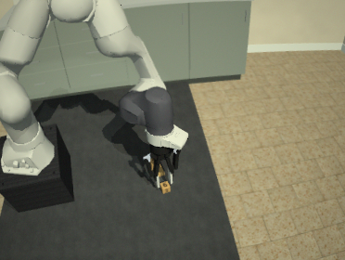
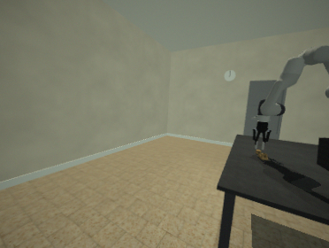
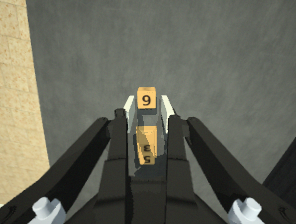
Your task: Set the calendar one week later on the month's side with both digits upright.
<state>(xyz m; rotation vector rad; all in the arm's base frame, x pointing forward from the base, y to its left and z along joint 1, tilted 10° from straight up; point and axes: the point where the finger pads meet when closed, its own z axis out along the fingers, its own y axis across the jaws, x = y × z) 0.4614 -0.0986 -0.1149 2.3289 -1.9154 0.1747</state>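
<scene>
Right now the orange calendar cube is 60 mm below my hand. Also, from my hand: orange calendar tray (20 mm behind, 110 mm to the left, 70 mm below).
</scene>
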